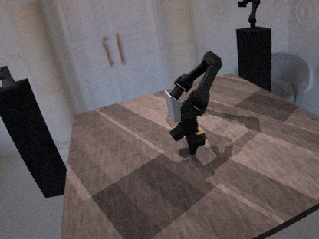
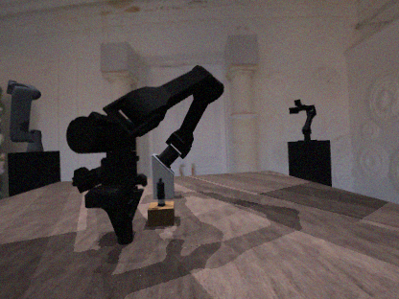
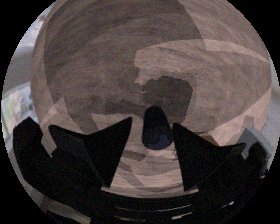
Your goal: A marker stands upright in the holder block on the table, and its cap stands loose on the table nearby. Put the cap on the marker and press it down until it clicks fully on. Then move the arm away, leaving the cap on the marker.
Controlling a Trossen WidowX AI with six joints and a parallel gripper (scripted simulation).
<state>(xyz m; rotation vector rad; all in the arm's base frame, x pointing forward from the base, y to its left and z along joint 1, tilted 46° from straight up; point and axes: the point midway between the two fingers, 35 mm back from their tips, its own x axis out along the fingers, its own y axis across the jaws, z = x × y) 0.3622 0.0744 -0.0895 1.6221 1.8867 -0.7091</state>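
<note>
Now: gripper tip 110 mm past the tan holder block and 50 mm to the right of it. The rest, counted from my gripper tip: dark marker cap: right at my gripper tip.
</note>
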